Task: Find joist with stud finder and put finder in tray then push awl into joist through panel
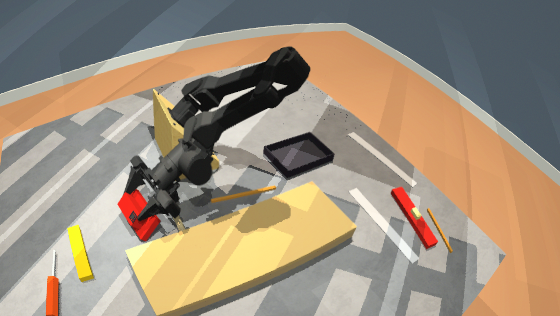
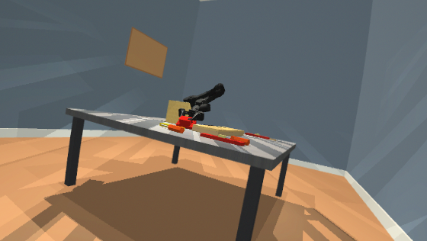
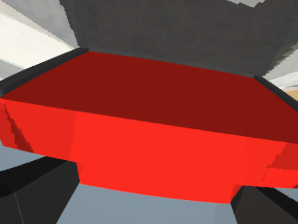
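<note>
The stud finder lies 1 cm ahead of my gripper tip and 1 cm below it. Also, from my gripper tip: awl (2 cm behind, 12 cm to the left, 5 cm below); dark tray (9 cm behind, 52 cm to the left, 5 cm below); yellow bar (5 cm ahead, 18 cm to the right, 5 cm below).
</note>
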